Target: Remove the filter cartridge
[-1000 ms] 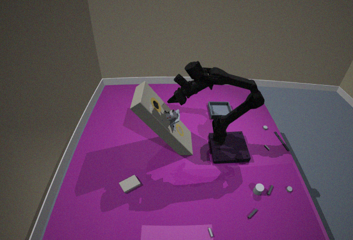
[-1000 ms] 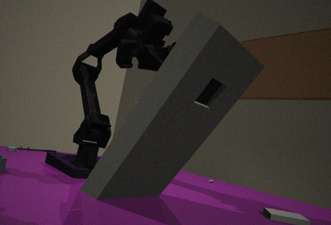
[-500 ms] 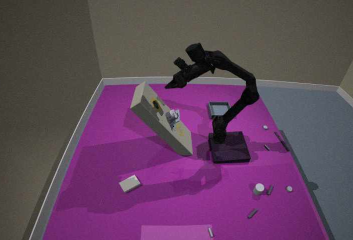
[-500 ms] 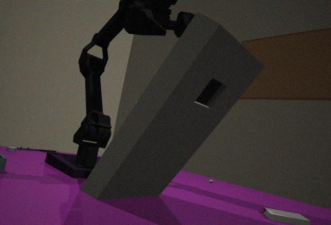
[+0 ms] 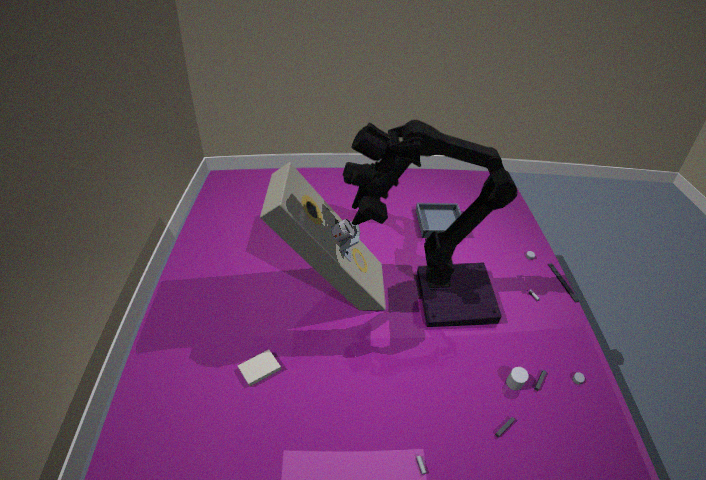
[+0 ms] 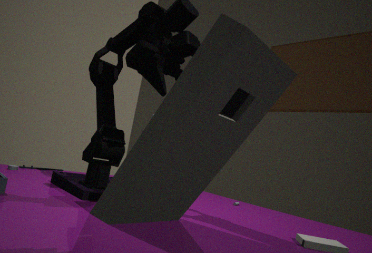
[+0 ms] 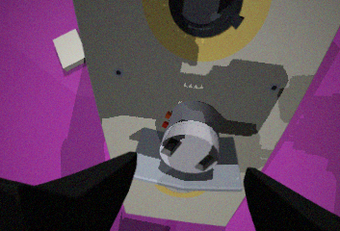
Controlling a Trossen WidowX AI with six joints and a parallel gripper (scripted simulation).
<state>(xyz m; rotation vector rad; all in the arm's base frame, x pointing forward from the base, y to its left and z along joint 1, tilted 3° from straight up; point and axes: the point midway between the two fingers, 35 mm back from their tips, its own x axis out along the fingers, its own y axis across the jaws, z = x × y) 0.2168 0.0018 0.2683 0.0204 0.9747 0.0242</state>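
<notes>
The round grey filter cartridge lies 40 mm below my gripper tip and 20 mm ahead of it. Round my gripper tip: grey tray: 300 mm behind, 290 mm to the right, 240 mm below; beige service panel: 70 mm ahead, 60 mm below; white block: 290 mm to the left, 240 mm below, 220 mm ahead.
</notes>
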